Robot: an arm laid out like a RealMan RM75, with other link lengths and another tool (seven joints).
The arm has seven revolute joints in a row. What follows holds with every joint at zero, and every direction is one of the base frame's.
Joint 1 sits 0.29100 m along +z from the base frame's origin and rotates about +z.
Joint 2 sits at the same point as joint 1 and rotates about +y.
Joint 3 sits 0.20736 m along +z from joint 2 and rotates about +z.
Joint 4 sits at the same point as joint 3 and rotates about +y.
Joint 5 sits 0.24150 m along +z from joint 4 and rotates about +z.
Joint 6 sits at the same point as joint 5 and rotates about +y.
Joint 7 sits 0.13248 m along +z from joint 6 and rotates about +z.
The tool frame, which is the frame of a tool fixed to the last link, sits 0.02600 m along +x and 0.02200 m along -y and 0.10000 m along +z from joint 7; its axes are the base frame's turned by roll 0.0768, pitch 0.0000 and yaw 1.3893 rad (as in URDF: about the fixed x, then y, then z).
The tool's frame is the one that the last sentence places.
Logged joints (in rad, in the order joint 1, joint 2, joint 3, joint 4, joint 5, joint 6, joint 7), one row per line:
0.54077, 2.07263, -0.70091, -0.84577, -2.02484, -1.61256, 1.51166
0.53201, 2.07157, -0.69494, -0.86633, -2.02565, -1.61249, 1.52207
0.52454, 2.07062, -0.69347, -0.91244, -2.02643, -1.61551, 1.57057
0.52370, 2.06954, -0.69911, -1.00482, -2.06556, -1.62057, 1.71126
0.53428, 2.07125, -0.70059, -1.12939, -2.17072, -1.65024, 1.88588
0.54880, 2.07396, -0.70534, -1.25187, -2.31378, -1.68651, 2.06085
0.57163, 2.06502, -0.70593, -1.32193, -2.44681, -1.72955, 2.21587
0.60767, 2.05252, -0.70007, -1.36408, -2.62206, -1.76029, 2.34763
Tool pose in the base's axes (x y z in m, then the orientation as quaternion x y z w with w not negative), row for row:
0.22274, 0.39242, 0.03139, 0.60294, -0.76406, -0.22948, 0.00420
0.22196, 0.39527, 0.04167, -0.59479, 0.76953, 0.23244, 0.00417
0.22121, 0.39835, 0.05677, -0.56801, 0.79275, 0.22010, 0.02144
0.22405, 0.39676, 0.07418, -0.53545, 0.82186, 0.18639, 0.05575
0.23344, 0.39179, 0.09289, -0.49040, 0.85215, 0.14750, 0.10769
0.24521, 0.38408, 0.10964, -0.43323, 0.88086, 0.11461, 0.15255
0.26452, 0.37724, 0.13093, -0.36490, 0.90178, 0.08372, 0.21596
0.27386, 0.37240, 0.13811, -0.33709, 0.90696, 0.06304, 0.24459
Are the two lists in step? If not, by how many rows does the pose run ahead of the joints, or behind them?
The pose runs 1 row ahead of the joints: the pose in row i belongs to the joints in row i + 1.
